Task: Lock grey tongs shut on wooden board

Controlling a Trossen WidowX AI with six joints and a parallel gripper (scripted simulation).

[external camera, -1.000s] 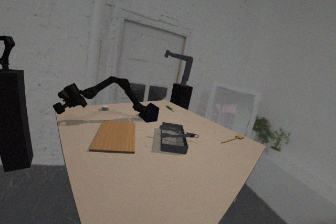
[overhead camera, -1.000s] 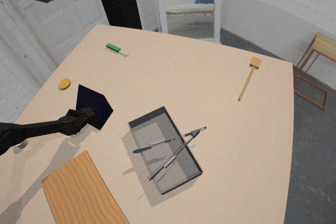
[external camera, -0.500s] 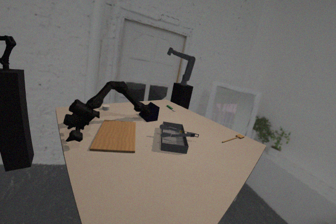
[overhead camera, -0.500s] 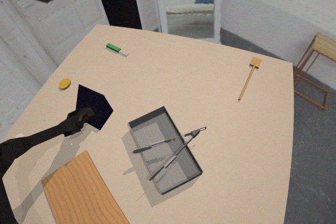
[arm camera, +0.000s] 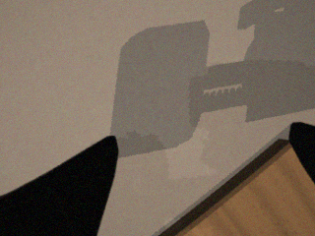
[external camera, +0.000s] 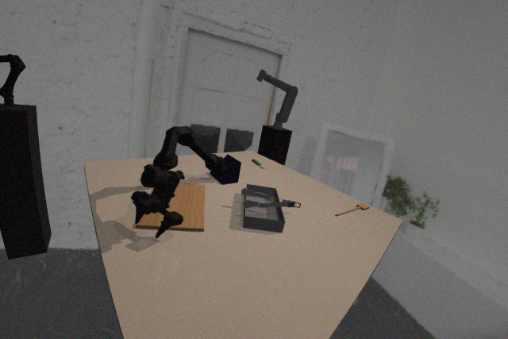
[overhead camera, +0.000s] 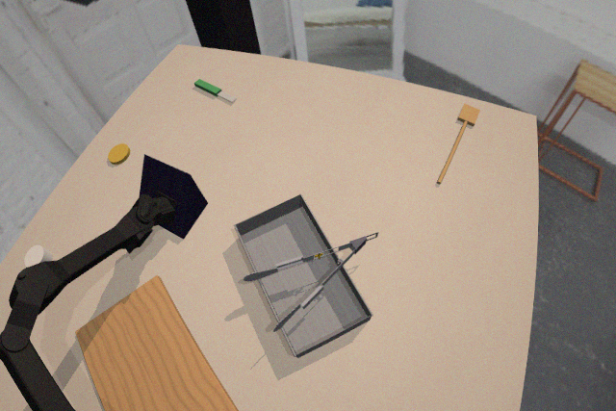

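Now: gripper tip 530 mm to the right of the yellow slider, 40 mm below it and 40 mm short of it. Also, from my gripper tip: grey roasting tin 500 mm to the left, 10 mm ahead; white cylinder 620 mm behind, 190 mm to the left, 10 mm below; wooden board 170 mm behind, 160 mm to the left, 20 mm below.
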